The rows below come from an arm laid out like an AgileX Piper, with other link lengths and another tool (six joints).
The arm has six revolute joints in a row. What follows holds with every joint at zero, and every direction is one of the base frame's.
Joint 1 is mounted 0.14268 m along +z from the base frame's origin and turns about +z.
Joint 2 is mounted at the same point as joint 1 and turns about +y.
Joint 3 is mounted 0.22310 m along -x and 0.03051 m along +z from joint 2 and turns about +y.
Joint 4 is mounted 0.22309 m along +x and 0.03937 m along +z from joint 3 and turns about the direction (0.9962, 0, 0.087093).
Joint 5 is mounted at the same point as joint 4 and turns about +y.
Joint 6 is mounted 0.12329 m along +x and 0.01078 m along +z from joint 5 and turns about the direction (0.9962, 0, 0.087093).
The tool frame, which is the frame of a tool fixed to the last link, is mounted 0.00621 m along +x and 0.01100 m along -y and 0.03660 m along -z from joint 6; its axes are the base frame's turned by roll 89.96, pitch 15.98 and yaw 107.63 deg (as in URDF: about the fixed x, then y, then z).
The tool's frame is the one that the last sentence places.
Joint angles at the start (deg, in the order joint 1, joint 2, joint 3, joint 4, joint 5, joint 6): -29.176 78.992 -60.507 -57.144 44.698 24.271
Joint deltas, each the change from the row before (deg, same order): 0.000 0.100 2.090 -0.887 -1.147 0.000; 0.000 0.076 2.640 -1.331 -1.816 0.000; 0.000 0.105 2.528 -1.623 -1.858 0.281; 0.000 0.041 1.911 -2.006 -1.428 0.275; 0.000 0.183 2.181 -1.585 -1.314 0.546
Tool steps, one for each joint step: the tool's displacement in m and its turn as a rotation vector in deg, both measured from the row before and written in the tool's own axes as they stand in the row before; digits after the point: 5 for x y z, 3 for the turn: 0.00534 -0.00398 0.00583 0.736 0.697 -1.783; 0.00663 -0.00415 0.00722 0.542 0.859 -2.507; 0.00638 -0.00354 0.00691 0.354 0.748 -2.453; 0.00370 -0.00230 0.00463 0.276 0.153 -2.403; 0.00627 -0.00338 0.00591 0.493 0.741 -1.950
